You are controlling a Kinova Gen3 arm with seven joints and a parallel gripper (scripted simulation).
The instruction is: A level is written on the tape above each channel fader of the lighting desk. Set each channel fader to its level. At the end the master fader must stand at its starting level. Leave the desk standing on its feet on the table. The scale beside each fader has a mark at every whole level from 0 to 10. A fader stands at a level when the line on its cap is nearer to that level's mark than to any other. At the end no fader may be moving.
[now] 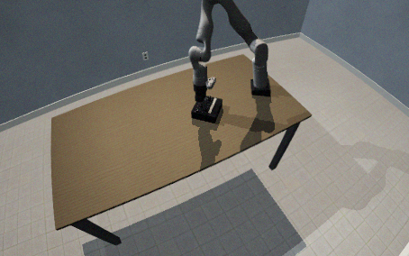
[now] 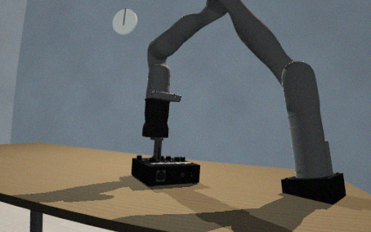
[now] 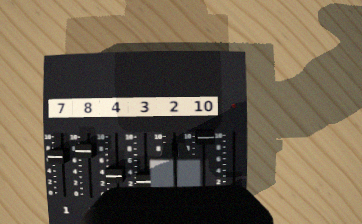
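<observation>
Now: the master fader cap 50 mm ahead of my hand and 10 mm below it.
</observation>
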